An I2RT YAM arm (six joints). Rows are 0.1 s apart.
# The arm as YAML. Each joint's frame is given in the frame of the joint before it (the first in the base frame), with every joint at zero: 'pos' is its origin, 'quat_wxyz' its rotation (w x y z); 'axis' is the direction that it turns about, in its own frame. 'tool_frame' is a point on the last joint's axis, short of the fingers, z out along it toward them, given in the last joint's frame.
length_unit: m
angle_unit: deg
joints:
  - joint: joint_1
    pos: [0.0, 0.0, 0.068]
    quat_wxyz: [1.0, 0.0, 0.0, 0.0]
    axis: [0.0, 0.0, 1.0]
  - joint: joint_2
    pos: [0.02, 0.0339, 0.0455]
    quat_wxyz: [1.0, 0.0, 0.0, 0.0]
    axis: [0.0, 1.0, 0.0]
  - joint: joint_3
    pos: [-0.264, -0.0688, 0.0]
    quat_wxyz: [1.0, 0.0, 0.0, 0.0]
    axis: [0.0, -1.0, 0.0]
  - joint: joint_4
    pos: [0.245, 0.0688, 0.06]
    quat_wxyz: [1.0, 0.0, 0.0, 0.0]
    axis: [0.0, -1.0, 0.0]
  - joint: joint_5
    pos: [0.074, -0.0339, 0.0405]
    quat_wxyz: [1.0, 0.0, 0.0, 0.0]
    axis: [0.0, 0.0, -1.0]
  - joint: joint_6
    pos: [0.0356, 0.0, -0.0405]
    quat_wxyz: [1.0, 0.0, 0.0, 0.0]
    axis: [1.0, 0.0, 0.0]
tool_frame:
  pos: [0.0, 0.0, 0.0]
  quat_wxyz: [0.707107, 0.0, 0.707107, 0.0]
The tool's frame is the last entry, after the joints.
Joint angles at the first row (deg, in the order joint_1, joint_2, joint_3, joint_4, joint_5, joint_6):
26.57, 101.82, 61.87, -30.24, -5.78, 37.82
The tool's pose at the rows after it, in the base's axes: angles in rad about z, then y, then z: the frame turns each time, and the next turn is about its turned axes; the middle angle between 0 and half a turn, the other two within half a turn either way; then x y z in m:
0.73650 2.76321 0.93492 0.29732 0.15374 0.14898
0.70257 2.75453 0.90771 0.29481 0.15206 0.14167
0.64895 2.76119 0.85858 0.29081 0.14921 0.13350
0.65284 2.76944 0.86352 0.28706 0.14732 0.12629
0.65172 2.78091 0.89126 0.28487 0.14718 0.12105
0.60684 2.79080 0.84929 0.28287 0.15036 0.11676
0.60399 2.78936 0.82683 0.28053 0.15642 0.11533
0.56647 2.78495 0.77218 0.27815 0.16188 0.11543
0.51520 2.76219 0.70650 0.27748 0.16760 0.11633
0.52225 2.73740 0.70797 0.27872 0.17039 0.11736
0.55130 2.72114 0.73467 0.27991 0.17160 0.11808
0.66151 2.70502 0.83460 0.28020 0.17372 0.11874
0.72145 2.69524 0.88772 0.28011 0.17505 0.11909
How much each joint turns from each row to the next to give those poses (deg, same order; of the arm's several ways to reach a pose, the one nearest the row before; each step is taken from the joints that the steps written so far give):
0.17, 0.00, -2.41, 3.56, 0.13, 1.34
0.00, 0.04, -1.97, 2.67, 0.59, 0.30
0.00, 0.07, -2.05, 1.97, 1.20, 0.02
0.00, 0.24, -1.57, 1.33, 0.00, 0.05
0.18, 0.48, -0.72, 0.57, 0.20, 1.77
0.80, 0.63, -0.31, 0.54, 1.24, 0.74
1.21, 0.33, 0.00, 0.46, 0.46, 0.00
1.18, 0.02, 0.00, 0.35, 1.14, 0.00
1.09, 0.00, 0.00, 1.31, 1.44, 0.00
0.31, 0.01, 0.00, 1.43, 0.00, -0.02
0.00, -0.01, 0.00, 0.94, -0.65, 0.00
0.00, 0.01, 0.00, 0.78, -2.67, 0.00
0.04, 0.00, 0.00, 0.37, -1.51, 0.00

